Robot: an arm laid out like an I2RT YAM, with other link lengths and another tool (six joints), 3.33 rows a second.
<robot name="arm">
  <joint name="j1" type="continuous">
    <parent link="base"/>
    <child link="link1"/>
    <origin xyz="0 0 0.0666"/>
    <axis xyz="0 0 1"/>
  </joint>
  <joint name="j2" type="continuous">
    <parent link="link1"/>
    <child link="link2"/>
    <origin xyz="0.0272 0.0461 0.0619"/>
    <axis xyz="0 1 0"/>
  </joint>
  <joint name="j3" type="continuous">
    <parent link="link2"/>
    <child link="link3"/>
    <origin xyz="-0.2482 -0.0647 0"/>
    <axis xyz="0 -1 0"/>
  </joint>
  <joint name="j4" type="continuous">
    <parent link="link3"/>
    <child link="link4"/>
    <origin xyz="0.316 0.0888 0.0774"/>
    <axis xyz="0 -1 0"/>
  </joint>
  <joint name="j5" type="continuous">
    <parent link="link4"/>
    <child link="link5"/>
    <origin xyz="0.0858 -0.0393 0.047"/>
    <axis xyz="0 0 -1"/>
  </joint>
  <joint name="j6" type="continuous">
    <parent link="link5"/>
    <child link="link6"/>
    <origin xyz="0.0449 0 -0.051"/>
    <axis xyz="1 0 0"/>
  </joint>
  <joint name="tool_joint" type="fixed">
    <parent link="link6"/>
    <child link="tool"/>
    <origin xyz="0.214 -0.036 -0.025" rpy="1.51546 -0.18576 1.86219"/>
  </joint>
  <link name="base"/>
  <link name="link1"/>
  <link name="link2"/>
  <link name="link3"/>
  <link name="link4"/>
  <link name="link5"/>
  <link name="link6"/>
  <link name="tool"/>
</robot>
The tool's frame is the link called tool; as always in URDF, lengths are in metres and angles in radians. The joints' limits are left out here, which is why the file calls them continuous.
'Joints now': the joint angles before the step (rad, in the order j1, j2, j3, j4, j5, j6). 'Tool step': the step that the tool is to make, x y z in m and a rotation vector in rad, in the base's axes. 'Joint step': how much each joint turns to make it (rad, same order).
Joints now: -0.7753, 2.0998, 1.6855, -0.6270, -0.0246, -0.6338
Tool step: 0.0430, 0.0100, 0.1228, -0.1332, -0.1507, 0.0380
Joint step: 0.0590, -0.1615, 0.0399, 0.0000, 0.0087, 0.0194
